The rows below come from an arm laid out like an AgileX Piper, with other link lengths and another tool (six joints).
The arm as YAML. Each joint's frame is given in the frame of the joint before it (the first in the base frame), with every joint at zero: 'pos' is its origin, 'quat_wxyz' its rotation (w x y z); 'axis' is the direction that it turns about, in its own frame. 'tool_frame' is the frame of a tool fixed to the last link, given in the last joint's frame.
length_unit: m
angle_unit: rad
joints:
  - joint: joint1
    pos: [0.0, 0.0, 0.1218]
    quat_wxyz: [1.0, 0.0, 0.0, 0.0]
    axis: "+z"
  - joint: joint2
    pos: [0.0, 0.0, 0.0]
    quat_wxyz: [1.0, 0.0, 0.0, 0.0]
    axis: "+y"
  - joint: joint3
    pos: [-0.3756, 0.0, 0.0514]
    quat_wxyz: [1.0, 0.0, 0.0, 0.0]
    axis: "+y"
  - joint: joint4
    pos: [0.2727, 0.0, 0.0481]
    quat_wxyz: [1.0, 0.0, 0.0, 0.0]
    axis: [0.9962, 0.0, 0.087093]
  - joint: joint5
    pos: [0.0, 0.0, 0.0]
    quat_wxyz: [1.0, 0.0, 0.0, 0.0]
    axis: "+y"
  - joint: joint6
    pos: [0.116, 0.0, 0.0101]
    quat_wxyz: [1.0, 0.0, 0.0, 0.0]
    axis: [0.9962, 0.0, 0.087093]
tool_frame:
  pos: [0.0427, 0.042, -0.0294]
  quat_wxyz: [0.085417, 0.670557, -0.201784, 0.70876]
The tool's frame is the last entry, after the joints.
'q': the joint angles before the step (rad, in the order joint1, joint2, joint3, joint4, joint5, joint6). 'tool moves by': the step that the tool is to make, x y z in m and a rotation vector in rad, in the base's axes. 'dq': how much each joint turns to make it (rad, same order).
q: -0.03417, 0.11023, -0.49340, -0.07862, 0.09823, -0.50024
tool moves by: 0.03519, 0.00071, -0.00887, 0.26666, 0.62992, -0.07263
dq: -0.04814, 0.31805, -0.22675, 0.00668, 0.56255, 0.20275
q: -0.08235, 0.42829, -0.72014, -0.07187, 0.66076, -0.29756
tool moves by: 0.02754, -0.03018, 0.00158, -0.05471, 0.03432, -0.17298
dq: -0.03086, 0.09592, -0.00222, -0.27093, -0.03973, 0.21152
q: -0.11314, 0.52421, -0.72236, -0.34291, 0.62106, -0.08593
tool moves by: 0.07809, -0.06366, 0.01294, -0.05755, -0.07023, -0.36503
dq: -0.00576, 0.26809, -0.00676, -0.81557, -0.00738, 0.85249
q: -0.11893, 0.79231, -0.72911, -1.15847, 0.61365, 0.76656
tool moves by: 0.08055, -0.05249, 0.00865, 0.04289, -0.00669, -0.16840
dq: -0.16763, 0.29434, -0.14415, -0.16647, -0.04955, 0.25191
